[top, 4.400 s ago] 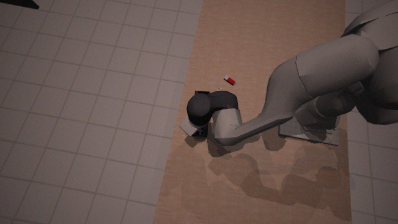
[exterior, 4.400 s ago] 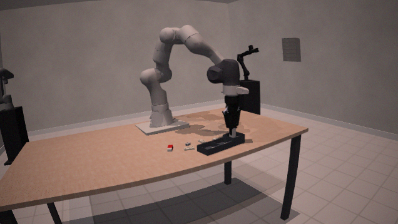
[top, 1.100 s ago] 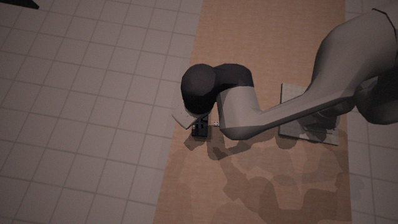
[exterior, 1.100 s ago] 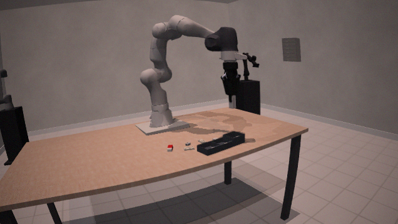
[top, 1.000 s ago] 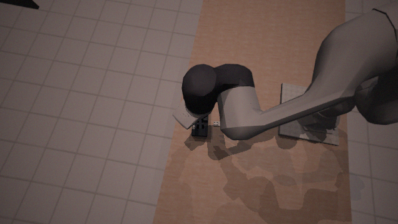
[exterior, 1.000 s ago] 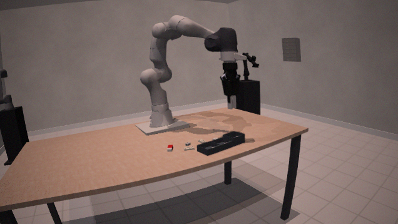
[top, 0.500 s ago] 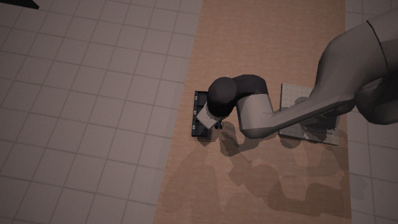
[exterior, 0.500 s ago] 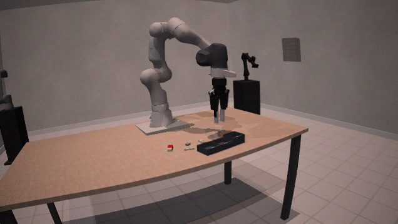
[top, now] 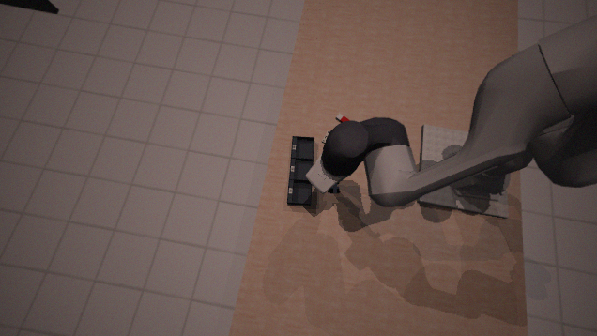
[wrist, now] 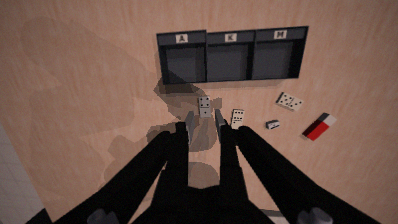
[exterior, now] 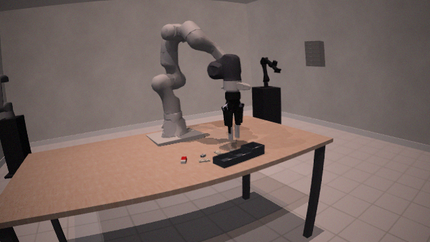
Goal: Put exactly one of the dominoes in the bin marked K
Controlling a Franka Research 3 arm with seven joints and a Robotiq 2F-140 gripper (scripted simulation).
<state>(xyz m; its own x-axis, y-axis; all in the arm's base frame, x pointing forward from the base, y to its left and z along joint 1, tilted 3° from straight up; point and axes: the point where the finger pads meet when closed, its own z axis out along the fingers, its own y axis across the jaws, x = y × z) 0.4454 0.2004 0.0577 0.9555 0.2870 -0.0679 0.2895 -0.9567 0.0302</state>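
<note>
My hand is 10 cm above the white domino. Also, from my hand: red-and-white block: 27 cm to the right, 9 cm below, 2 cm ahead; bin: 11 cm ahead, 8 cm below, 2 cm to the right; grey piece: 17 cm to the right, 9 cm below.
</note>
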